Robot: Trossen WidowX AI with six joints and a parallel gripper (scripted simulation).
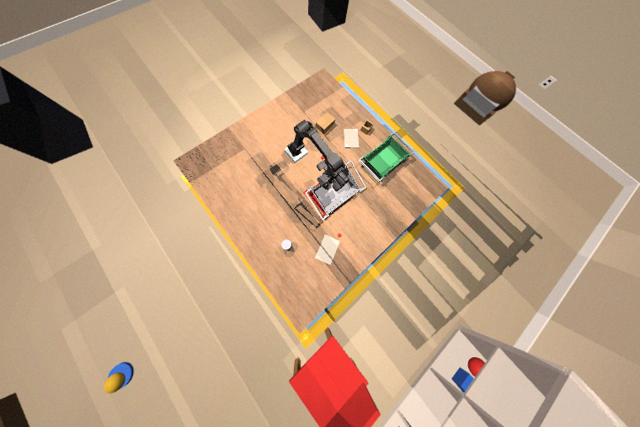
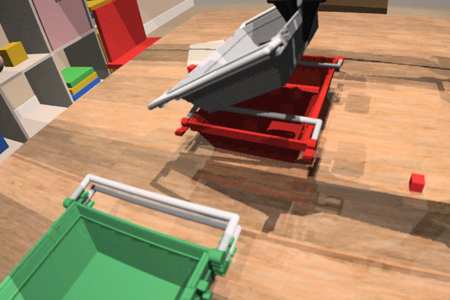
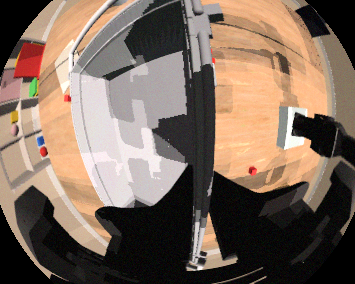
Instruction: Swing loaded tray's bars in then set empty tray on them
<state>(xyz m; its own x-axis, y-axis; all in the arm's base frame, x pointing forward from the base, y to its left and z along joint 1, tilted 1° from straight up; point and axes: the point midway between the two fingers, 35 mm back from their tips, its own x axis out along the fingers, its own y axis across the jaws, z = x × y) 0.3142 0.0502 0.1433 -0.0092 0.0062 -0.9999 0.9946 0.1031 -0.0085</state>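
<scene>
My gripper tip is now 8 cm short of the grey tray and 1 cm to the right of it. The rest, counted from my gripper tip: grey cylinder: 40 cm to the right, 19 cm ahead, 10 cm below.
</scene>
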